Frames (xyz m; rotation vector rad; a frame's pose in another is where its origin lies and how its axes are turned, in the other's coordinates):
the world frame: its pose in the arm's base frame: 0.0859 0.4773 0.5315 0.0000 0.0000 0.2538
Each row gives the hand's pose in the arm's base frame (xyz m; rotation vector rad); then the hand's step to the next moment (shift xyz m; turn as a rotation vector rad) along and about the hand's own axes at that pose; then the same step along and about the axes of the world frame.
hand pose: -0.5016 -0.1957 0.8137 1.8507 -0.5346 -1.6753
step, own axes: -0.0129 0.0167 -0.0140 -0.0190 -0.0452 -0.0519
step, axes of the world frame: 0.0126 -0.0055 0.0213 0.0570 0.0410 -0.0130
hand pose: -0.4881 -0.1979 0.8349 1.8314 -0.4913 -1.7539
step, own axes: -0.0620 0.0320 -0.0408 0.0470 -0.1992 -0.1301
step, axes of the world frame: 0.0423 0.0080 0.0684 0.1434 0.1124 -0.1600
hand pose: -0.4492 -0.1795 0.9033 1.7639 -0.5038 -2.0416
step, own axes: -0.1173 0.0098 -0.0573 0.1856 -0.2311 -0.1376
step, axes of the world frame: 0.0829 0.0313 0.0964 0.1205 0.0729 -0.2949
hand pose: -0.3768 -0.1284 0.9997 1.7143 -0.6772 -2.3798
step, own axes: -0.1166 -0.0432 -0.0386 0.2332 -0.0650 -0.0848
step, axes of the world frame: 0.0974 0.0466 0.0728 -0.0049 -0.0499 -0.2516
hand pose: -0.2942 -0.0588 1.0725 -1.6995 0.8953 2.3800
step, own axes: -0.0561 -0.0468 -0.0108 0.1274 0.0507 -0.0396
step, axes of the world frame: 0.0591 0.0341 0.0284 -0.0576 -0.0830 -0.1008
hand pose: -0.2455 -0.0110 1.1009 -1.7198 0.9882 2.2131
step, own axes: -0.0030 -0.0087 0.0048 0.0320 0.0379 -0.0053
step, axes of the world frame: 0.0041 0.0095 -0.0001 -0.0346 -0.0327 -0.0149
